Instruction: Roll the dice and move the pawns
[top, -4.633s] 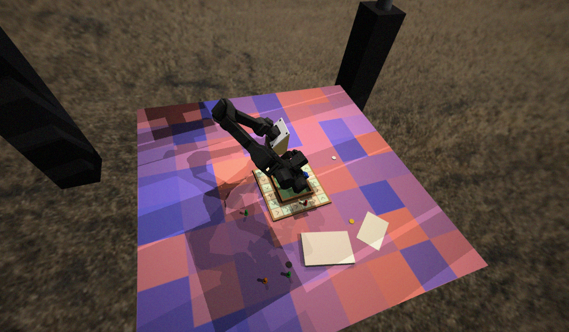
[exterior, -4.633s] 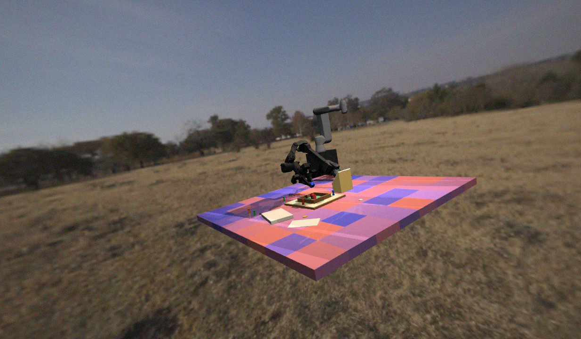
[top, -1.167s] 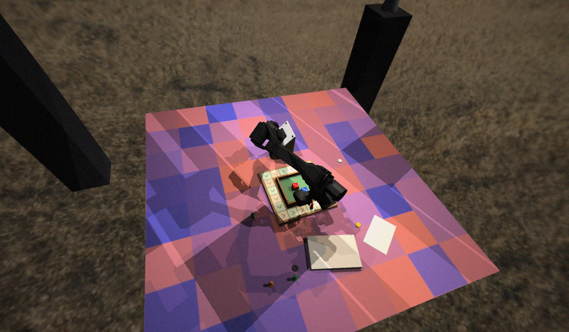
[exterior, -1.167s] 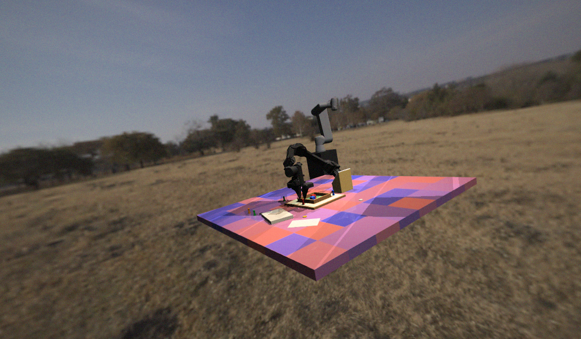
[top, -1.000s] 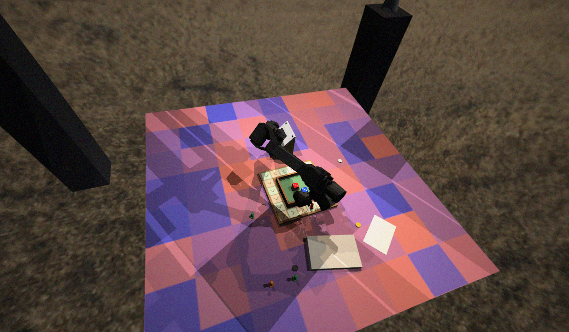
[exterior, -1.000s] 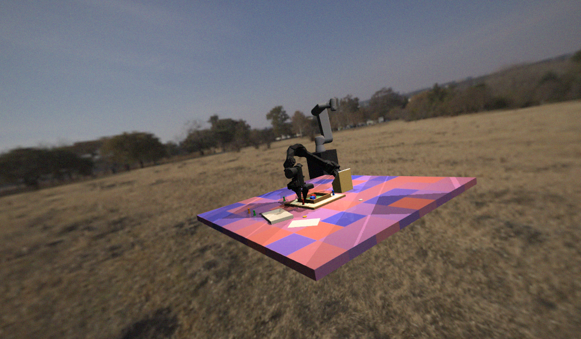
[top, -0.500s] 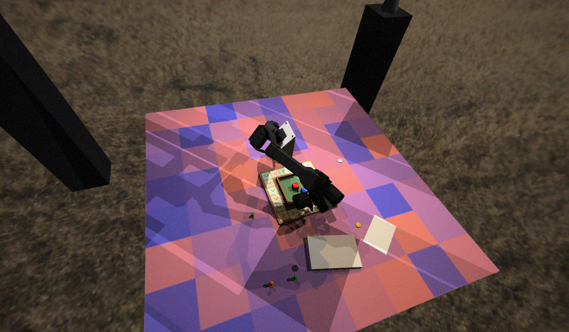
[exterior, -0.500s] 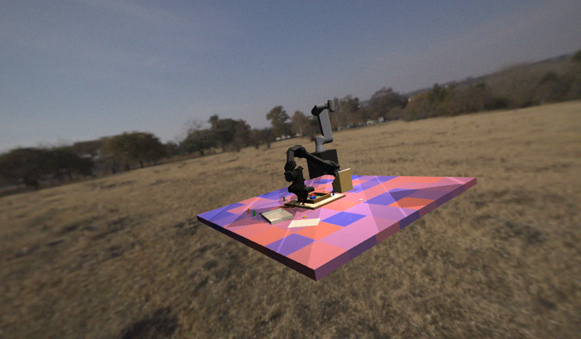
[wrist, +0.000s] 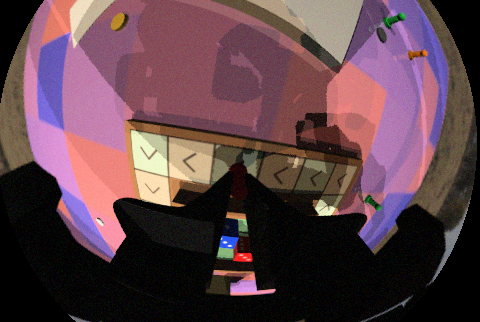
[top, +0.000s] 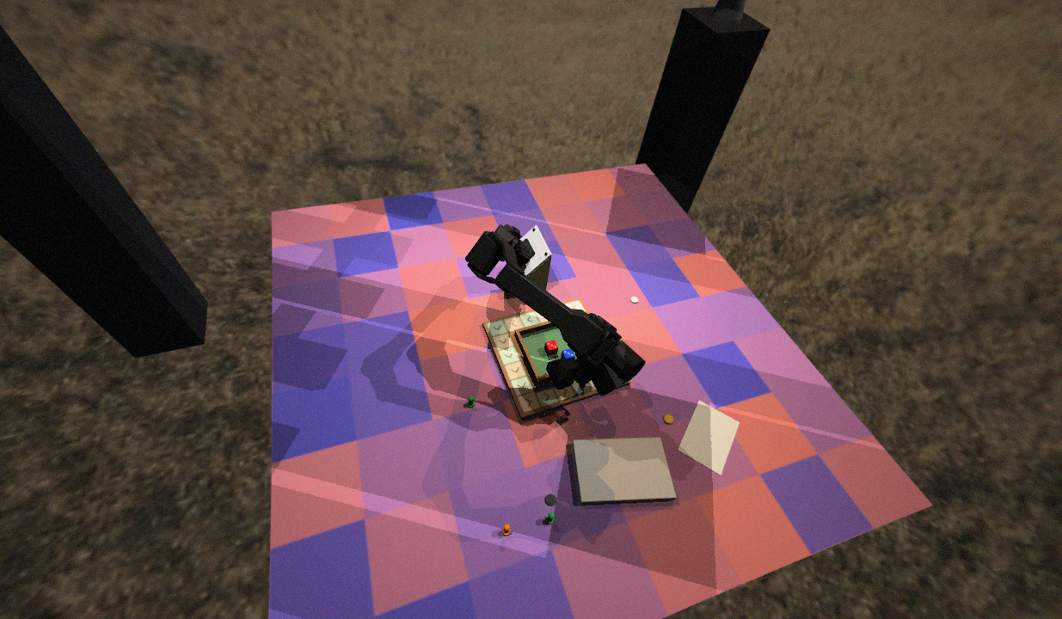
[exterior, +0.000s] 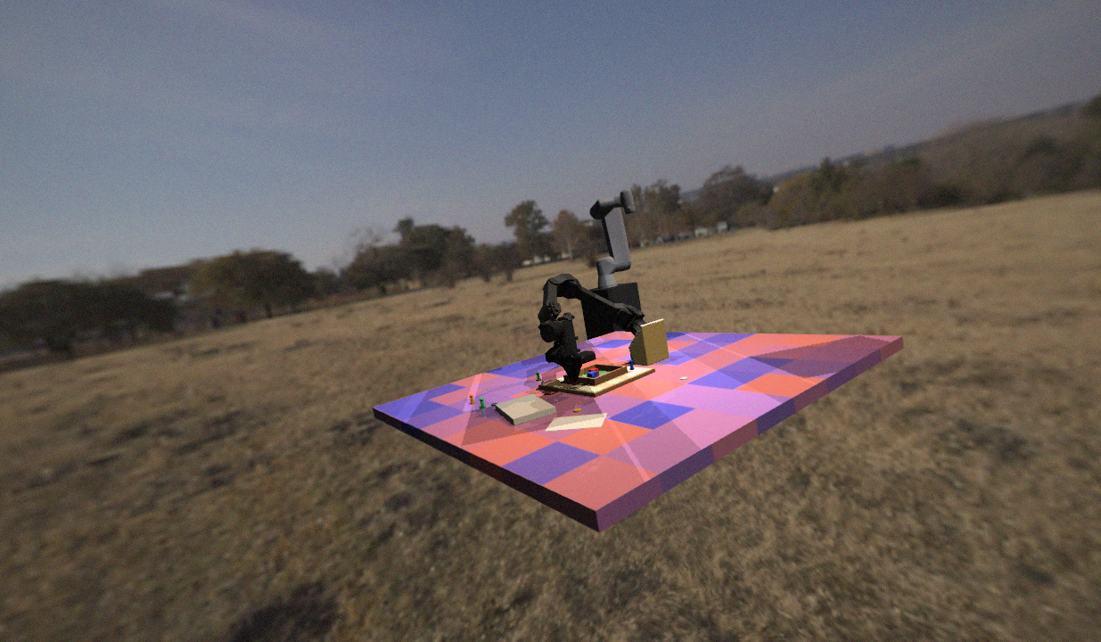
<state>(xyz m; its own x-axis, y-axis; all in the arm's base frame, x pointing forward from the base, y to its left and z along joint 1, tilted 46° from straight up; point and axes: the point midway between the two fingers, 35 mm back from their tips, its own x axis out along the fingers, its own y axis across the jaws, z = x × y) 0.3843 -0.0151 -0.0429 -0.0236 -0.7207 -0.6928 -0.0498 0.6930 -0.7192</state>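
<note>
Right now my gripper tip is 23 cm past the blue pawn and 4 cm to the right of it. Also, from my gripper tip: red pawn (1 cm above); thick white pad (21 cm ahead, 2 cm below); yellow disc (17 cm to the left, 13 cm ahead, 3 cm below).
</note>
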